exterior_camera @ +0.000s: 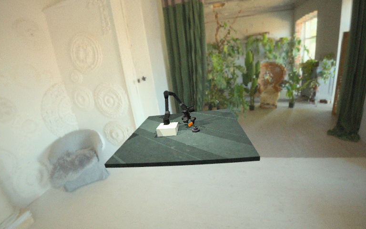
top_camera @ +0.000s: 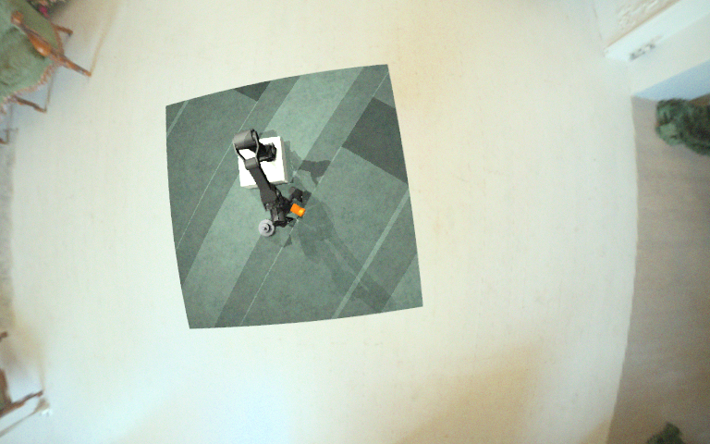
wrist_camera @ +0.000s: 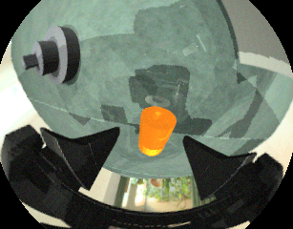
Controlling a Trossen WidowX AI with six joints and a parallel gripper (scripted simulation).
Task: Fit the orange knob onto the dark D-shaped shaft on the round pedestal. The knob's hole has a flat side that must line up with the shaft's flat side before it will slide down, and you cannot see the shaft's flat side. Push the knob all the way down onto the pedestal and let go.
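My gripper tip is now 1 cm above the orange knob. The rest, counted from my gripper tip: round pedestal (9 cm ahead, 16 cm to the right).
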